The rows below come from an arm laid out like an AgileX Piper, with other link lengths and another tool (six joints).
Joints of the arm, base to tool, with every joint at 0 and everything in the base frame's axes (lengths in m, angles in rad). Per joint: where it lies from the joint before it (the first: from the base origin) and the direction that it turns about. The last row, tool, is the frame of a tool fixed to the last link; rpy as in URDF.
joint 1: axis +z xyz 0 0 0.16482
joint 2: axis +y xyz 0 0 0
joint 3: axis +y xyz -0.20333 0 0.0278
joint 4: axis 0.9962 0 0.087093 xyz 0.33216 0 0.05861
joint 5: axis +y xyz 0 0 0
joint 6: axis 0.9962 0 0.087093 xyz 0.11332 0 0.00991
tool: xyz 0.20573 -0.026 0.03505 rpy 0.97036 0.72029 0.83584
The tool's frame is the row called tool.
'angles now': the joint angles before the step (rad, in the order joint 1, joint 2, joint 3, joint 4, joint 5, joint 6). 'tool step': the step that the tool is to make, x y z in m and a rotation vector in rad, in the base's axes. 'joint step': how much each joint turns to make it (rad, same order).
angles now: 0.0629 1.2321 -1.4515 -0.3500 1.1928 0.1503
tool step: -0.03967 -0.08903 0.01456 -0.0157 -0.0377 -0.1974
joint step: -0.1768 -0.0795 0.0516 -0.0274 -0.0041 0.0189
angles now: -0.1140 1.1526 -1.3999 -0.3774 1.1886 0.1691
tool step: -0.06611 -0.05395 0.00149 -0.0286 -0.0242 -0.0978
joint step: -0.1772 -0.2262 0.1937 0.0383 -0.0261 -0.0849
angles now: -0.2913 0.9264 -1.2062 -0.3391 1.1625 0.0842
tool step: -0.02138 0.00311 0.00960 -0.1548 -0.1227 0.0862
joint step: -0.0365 -0.3655 0.3539 -0.0057 -0.1956 -0.1075
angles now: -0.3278 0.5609 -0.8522 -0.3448 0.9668 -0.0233
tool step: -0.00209 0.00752 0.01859 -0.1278 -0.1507 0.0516
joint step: 0.0000 -0.2608 0.2479 -0.0404 -0.1865 -0.0118
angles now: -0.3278 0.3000 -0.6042 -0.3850 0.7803 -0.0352
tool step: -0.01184 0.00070 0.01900 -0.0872 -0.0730 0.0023
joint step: -0.0002 -0.1515 0.1081 -0.0505 -0.0598 -0.0034
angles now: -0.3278 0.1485 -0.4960 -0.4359 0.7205 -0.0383
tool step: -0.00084 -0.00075 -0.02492 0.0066 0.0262 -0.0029
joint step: 0.0000 -0.0515 0.0748 -0.0032 0.0041 0.0001
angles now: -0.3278 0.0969 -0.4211 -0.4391 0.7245 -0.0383
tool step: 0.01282 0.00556 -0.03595 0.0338 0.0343 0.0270
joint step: -0.0001 -0.0011 0.0693 0.0362 -0.0299 -0.0089
